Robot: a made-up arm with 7 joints. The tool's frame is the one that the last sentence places. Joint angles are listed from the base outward.
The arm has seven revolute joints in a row. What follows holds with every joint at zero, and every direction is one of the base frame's.
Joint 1 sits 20 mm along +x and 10 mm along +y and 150 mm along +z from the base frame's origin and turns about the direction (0, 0.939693, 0.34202).
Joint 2 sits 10 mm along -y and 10 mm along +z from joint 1 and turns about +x.
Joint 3 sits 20 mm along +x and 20 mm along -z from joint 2 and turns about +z.
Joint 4 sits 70 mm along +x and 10 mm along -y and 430 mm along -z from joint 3 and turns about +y.
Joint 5 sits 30 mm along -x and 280 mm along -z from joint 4 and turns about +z.
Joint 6 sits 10 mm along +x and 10 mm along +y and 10 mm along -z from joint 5 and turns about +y.
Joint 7 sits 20 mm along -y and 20 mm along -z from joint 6 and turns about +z.
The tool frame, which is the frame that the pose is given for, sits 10 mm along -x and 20 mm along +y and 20 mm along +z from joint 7; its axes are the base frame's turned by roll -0.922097, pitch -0.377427 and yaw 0.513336 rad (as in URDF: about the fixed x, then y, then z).
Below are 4 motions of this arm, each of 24 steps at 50 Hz.
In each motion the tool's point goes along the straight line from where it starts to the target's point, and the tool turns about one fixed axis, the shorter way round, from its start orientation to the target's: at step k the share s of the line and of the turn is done. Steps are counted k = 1, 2, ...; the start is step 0. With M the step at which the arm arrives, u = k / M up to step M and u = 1 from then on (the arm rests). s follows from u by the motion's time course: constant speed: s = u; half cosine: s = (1 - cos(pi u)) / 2; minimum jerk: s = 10 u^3 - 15 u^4 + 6 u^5.
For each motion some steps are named. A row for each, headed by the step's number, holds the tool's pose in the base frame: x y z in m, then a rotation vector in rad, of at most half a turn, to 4 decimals.
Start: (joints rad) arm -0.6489 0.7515 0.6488 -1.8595 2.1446 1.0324 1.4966
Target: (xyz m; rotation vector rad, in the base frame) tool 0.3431 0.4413 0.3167 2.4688 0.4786 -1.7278
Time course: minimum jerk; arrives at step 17
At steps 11, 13, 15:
11: 0.3586 0.4155 0.2957 2.5679 0.4403 -1.6602
13: 0.3488 0.4317 0.3090 2.5057 0.4646 -1.7034
15: 0.3440 0.4398 0.3155 2.4745 0.4765 -1.7241

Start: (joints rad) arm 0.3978 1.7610 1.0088 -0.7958 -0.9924 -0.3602 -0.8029
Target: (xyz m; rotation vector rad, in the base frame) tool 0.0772 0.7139 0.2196 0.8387 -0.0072 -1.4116
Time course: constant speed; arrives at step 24
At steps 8, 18, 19, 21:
8: 0.1799 0.6601 0.3556 1.0720 0.4230 -1.3953
18: 0.1157 0.6937 0.2706 0.9288 0.1524 -1.4114
19: 0.1093 0.6971 0.2621 0.9140 0.1256 -1.4119
21: 0.0965 0.7038 0.2451 0.8841 0.0723 -1.4124

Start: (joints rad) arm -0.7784 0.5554 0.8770 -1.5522 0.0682 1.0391 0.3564
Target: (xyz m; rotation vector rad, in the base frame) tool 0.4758 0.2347 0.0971 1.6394 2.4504 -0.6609
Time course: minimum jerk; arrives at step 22
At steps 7, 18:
7: 0.4790 0.3522 0.1471 -0.7507 -2.5096 0.5893
18: 0.4760 0.2412 0.0999 1.6160 2.5028 -0.6695

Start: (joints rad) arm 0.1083 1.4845 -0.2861 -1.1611 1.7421 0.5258 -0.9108
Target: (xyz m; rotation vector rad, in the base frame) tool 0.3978 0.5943 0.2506 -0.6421 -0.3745 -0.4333
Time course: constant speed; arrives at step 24
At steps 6, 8, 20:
6: 0.3360 0.6054 0.0558 -0.6228 -0.8033 -0.3970
8: 0.3428 0.6041 0.0775 -0.6260 -0.7557 -0.4017
20: 0.3841 0.5968 0.2073 -0.6395 -0.4699 -0.4264

